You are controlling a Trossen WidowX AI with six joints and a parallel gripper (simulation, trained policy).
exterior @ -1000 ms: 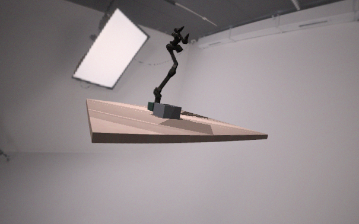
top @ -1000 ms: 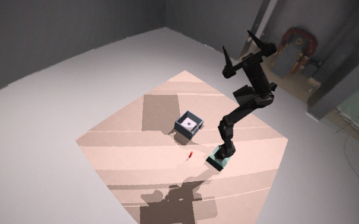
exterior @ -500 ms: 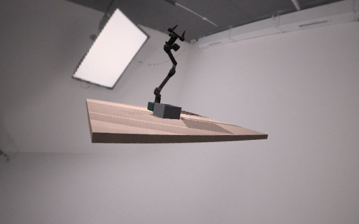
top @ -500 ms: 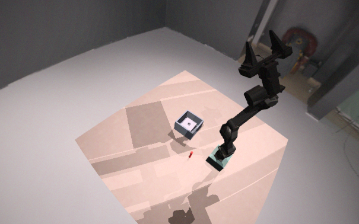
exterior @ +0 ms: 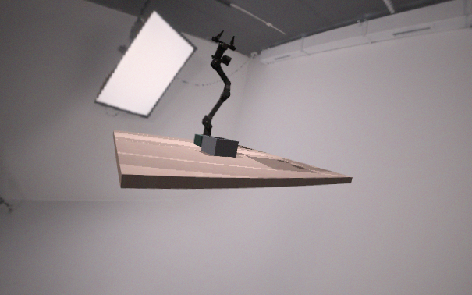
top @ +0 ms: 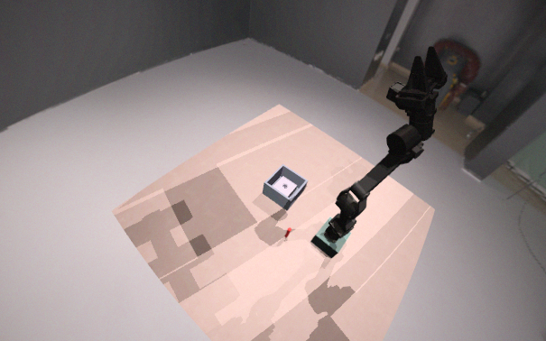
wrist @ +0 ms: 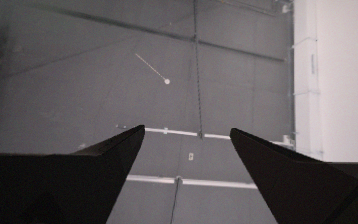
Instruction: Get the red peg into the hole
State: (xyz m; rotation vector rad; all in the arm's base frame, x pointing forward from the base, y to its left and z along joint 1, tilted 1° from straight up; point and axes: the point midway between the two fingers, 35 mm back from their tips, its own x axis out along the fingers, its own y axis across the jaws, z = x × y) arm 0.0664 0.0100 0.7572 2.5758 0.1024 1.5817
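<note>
Right now the red peg is 830 mm below my gripper tip, 130 mm to the left of it and 70 mm ahead of it. Also, from my gripper tip: grey box (840 mm below, 250 mm ahead, 30 mm to the right).
</note>
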